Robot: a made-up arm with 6 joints.
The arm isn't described. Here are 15 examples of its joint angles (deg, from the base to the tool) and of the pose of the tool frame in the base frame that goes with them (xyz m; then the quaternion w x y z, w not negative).
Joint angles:
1: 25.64 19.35 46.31 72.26 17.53 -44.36
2: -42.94 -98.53 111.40 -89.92 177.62 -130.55
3: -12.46 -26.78 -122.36 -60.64 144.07 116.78
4: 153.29 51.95 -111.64 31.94 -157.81 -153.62
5: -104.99 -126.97 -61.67 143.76 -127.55 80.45
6: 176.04 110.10 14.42 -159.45 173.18 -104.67
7: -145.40 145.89 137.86 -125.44 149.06 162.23
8: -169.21 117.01 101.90 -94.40 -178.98 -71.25
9: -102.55 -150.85 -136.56 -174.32 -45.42 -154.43
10: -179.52 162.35 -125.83 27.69 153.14 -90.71
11: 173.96 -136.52 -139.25 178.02 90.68 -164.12
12: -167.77 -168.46 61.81 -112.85 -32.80 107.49
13: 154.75 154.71 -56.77 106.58 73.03 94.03
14: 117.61 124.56 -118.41 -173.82 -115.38 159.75
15: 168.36 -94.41 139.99 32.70 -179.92 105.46
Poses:
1: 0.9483 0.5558 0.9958 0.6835 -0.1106 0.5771 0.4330
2: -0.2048 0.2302 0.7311 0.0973 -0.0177 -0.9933 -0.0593
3: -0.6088 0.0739 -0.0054 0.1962 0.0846 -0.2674 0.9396
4: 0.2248 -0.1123 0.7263 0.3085 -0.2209 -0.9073 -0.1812
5: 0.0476 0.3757 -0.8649 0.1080 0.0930 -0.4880 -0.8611
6: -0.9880 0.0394 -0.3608 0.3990 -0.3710 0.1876 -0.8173
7: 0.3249 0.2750 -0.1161 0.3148 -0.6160 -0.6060 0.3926
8: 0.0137 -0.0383 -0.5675 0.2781 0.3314 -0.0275 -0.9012
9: -0.1145 -0.7446 -0.0797 0.4325 0.7750 0.3640 -0.2824
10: -0.6041 -0.0813 0.2200 0.1466 0.5315 0.8337 -0.0314
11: -0.5090 0.0103 0.0936 0.0849 -0.0519 0.0276 -0.9947
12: 1.0707 0.0985 -0.5453 0.1687 0.7194 -0.0459 0.6722
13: -1.0821 0.2793 -0.3341 0.6726 0.1520 -0.6016 0.4033
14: -0.3398 0.5310 0.6400 0.2986 -0.8289 0.2723 0.3869
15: -0.0212 -0.0331 0.5822 0.1975 -0.6829 0.6190 -0.3338
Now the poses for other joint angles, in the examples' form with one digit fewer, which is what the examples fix.
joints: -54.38 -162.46 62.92 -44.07 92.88 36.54
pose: -0.652 0.749 -0.289 0.920 0.223 -0.304 -0.103
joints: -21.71 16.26 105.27 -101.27 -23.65 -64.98
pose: 0.961 -0.264 0.049 0.144 -0.862 0.173 -0.454
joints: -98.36 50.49 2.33 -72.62 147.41 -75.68
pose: -0.193 -0.904 0.840 0.408 -0.583 -0.692 -0.120
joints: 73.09 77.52 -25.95 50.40 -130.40 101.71
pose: 0.350 0.898 0.777 0.039 0.271 -0.662 0.698
